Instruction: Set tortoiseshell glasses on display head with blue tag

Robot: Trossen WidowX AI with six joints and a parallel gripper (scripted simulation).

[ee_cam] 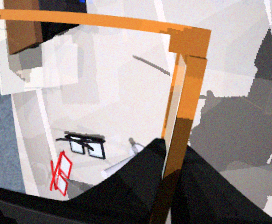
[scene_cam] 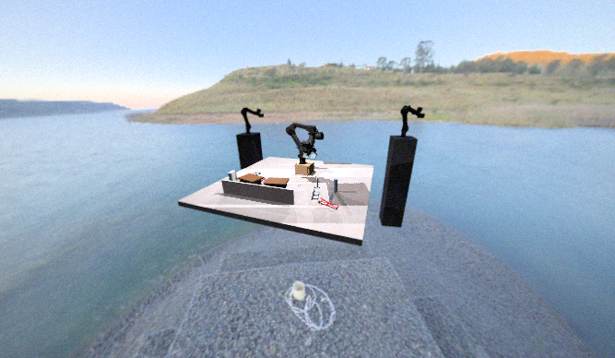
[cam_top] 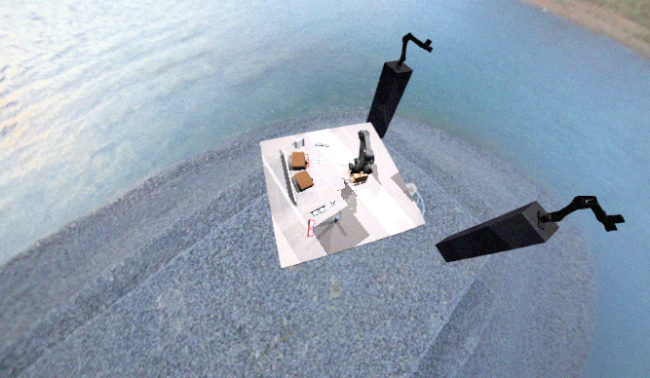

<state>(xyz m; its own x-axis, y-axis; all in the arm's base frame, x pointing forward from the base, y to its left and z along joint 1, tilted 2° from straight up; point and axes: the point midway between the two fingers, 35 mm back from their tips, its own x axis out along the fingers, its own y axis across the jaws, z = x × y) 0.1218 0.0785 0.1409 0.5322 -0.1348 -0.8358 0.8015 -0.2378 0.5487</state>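
Now: the brown display head 340 mm ahead of my gripper tip, 160 mm to the right of it and 150 mm below it.
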